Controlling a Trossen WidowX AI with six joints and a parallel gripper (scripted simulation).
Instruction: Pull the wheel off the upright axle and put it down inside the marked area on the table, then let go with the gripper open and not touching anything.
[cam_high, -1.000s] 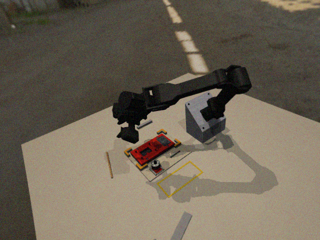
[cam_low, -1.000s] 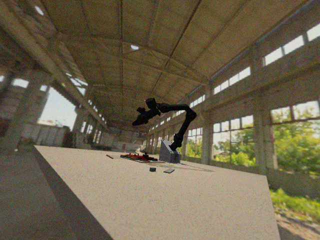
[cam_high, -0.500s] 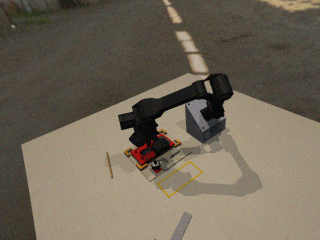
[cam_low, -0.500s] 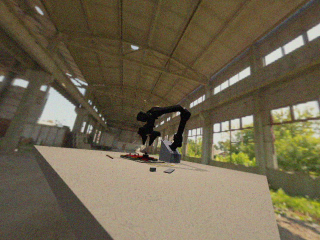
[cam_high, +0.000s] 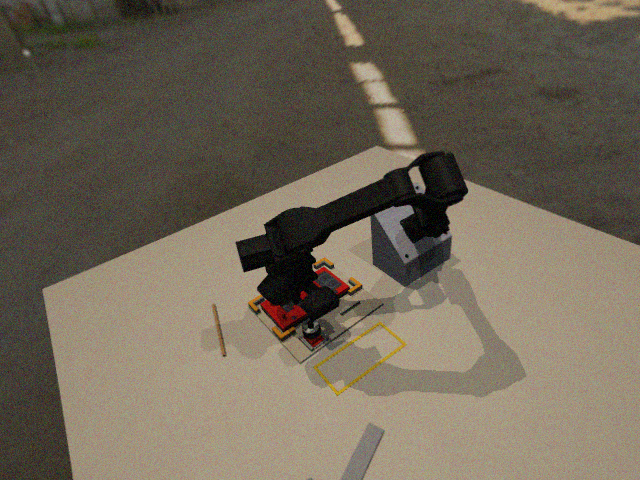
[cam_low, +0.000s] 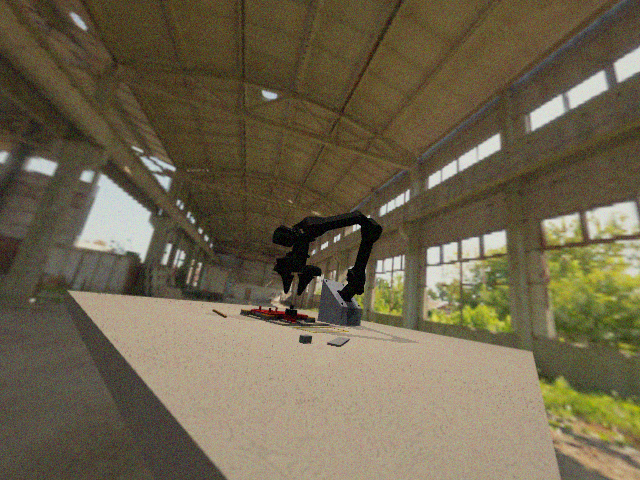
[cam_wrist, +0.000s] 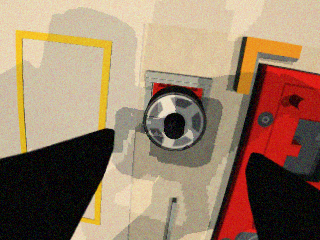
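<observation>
My gripper tip is now 6 cm above the grey axle base and 1 cm past it. Also, from my gripper tip: thin wooden stick 18 cm to the right, 15 cm ahead, 9 cm below.
</observation>
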